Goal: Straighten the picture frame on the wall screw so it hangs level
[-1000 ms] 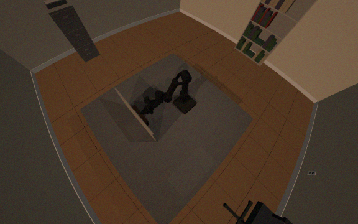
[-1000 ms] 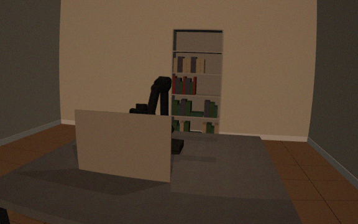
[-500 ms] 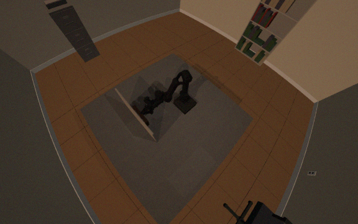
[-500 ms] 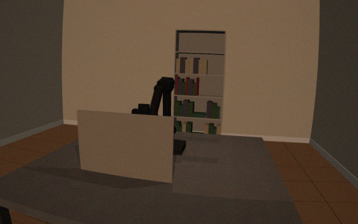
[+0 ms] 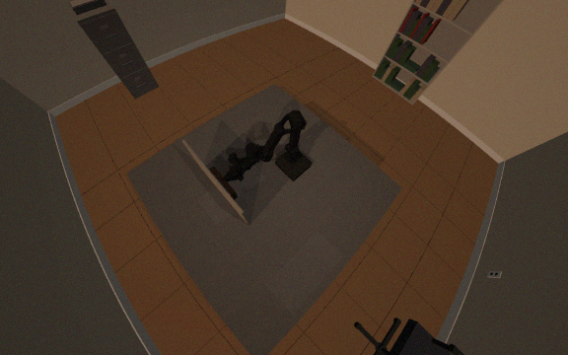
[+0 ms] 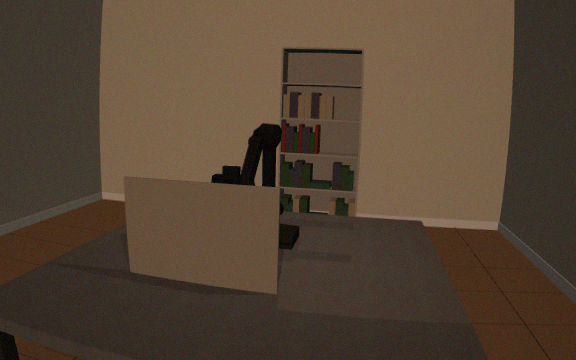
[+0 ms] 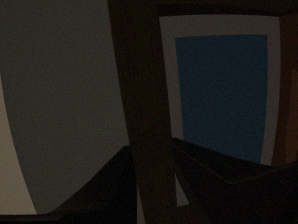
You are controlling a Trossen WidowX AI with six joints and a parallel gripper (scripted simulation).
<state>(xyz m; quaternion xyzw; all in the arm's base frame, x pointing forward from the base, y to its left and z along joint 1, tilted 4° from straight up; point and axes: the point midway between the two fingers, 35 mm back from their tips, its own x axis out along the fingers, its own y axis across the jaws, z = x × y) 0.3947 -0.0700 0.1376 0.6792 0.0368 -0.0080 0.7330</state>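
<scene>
The picture frame is 50 mm below my gripper tip, 10 mm to the right of it and 10 mm ahead of it. From my gripper tip the other things lie so: wall panel (60 mm below, 30 mm to the right, 20 mm ahead).
</scene>
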